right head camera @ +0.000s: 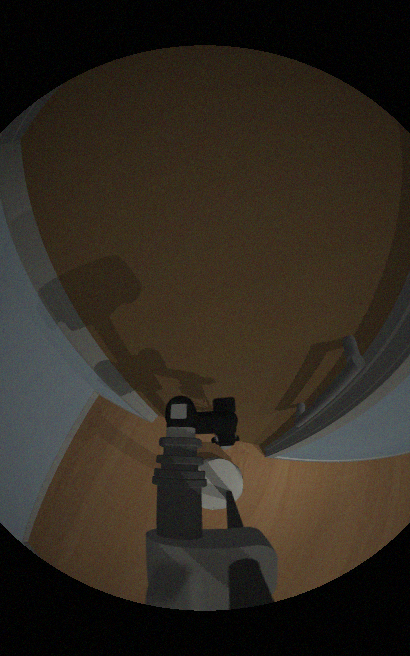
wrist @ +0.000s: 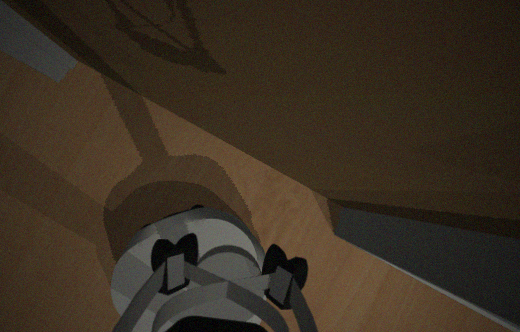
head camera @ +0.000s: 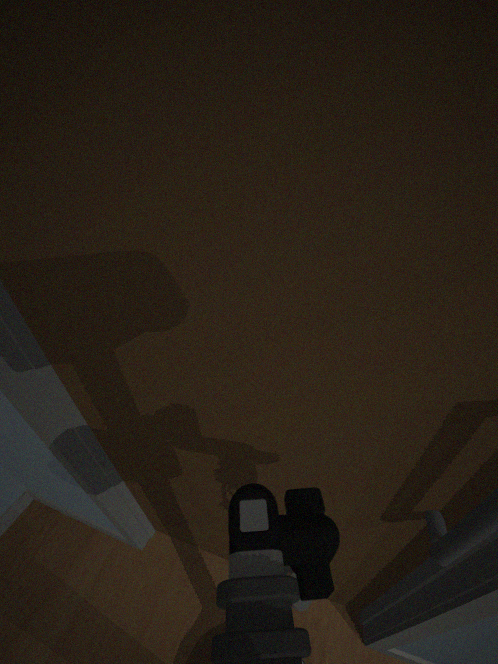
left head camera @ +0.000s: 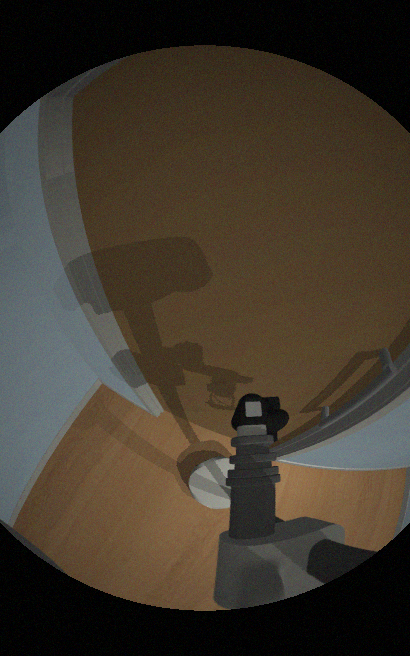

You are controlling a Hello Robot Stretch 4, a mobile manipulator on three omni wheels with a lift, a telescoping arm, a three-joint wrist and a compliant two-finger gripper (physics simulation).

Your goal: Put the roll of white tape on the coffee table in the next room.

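Pixels of known places: gripper, fingertip midpoint: (wrist: 231,258); robot's base, origin of the base link: (right head camera: 214,482) (left head camera: 217,481).
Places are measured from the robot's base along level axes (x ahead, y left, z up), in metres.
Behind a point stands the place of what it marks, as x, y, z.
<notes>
My gripper (wrist: 231,258) @(0.226, -0.087, 0.787) (right head camera: 225,441) @(0.226, -0.087, 0.787) points down over the round white base. Its two black fingertips stand apart, with the pale curved roll of white tape (wrist: 230,262) @(0.230, -0.087, 0.817) between them in the wrist view; the roll is dim and blends with the base behind it. In the head camera view, the wrist hides most of the fingers and the roll. The coffee table does not show in these views.
A brown door (head camera: 300,268) @(0.397, -0.073, 1.418) (left head camera: 260,200) @(0.425, 0.002, 1.513) (right head camera: 215,225) @(0.389, -0.094, 1.468) stands very close in front, with a grey handle (head camera: 436,528) @(0.260, -0.348, 0.947) (left head camera: 386,360) @(0.253, -0.341, 1.284) (right head camera: 351,350) @(0.252, -0.343, 1.286) at right. A pale frame (left head camera: 57,150) @(0.572, 0.535, 1.776) and blue wall (left head camera: 25,275) @(0.764, 1.289, 1.309) are at left. My shadow falls on the door.
</notes>
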